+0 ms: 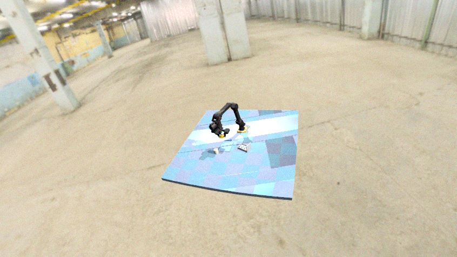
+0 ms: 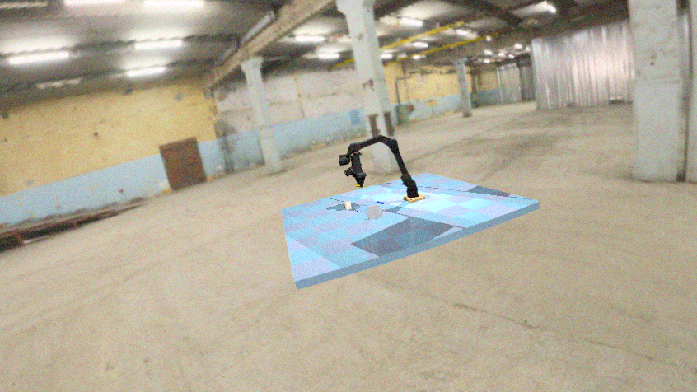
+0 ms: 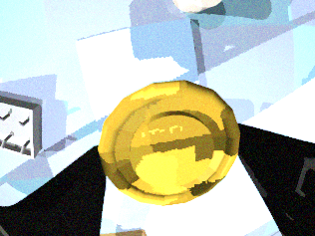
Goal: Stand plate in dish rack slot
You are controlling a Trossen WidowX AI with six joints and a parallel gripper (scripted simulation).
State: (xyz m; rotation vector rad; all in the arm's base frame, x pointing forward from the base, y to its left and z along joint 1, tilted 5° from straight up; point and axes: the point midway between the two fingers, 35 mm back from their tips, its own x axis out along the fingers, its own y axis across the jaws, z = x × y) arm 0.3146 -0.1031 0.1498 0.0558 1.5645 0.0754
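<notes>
My gripper tip is now 20 mm past the dish rack, 220 mm to the right of it and 120 mm above it. Round my gripper tip: plate 10 mm above; then white cup 100 mm ahead, 60 mm to the right, 120 mm below; then blue spoon 110 mm behind, 140 mm below.
</notes>
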